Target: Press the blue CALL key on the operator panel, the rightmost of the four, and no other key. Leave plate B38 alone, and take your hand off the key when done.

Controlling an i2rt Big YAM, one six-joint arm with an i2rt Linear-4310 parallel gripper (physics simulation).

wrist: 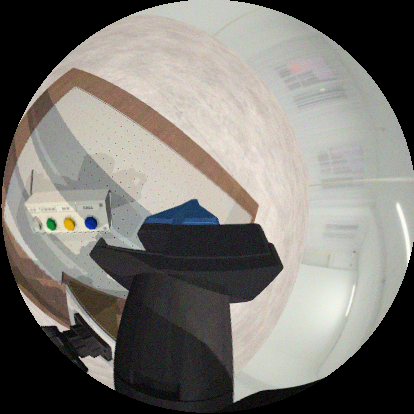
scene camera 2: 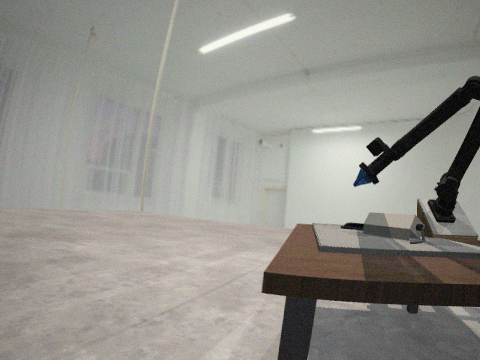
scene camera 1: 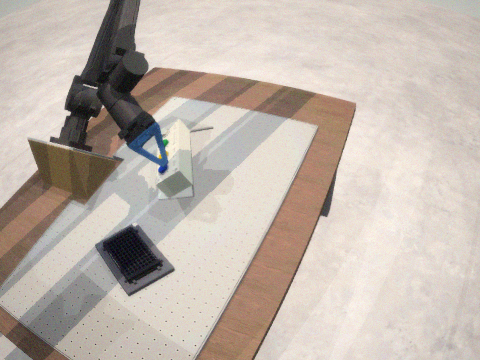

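Seen in the pictures: gripper, fingertip midpoint: (wrist: 194, 203) (scene camera 2: 353, 185) (scene camera 1: 166, 165); arm's base at its link origin: (scene camera 2: 440, 212) (scene camera 1: 70, 147).
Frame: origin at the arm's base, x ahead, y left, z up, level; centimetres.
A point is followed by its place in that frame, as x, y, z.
Note:
The operator panel (scene camera 1: 184, 157) @(31.4, 9.2, -3.6) (scene camera 2: 389, 225) @(29.7, 15.2, -5.8) (wrist: 70, 195) @(30.9, 10.0, -3.6) is a pale sloped box on the perforated board. Its blue CALL key (scene camera 1: 162, 170) @(28.8, 2.7, -3.1) (wrist: 90, 223) @(28.4, 3.5, -3.0) is at the end of the row, beside the yellow key (wrist: 69, 224) @(26.1, 7.7, -3.0), then the green key (wrist: 51, 224) @(24.0, 12.1, -3.0) and a pale key (wrist: 37, 223) @(22.0, 16.3, -3.0). My gripper (scene camera 1: 165, 163) @(37.9, -8.7, 9.7) (scene camera 2: 355, 185) @(37.9, -8.7, 9.7) (wrist: 194, 203) @(37.9, -8.7, 9.7) is shut with nothing between its blue fingers. In scene camera 2 it hangs well above the panel, touching no key. In scene camera 1 its tip overlaps the view just above the blue key. A dark gridded plate (scene camera 1: 131, 252) @(31.2, -18.7, -7.7), its label unreadable, lies apart from the panel.
The perforated board (scene camera 1: 240, 200) @(46.5, 6.0, -9.9) lies on the wooden table (scene camera 1: 280, 250) @(59.1, -4.4, -11.2) (scene camera 2: 310, 265) @(60.8, 58.2, -11.2). An upright brown panel (scene camera 1: 75, 172) @(6.4, -6.1, -2.4) stands near the arm's base. A thin grey rod (scene camera 1: 202, 129) @(26.6, 29.2, -9.5) sticks out beyond the operator panel's far end.

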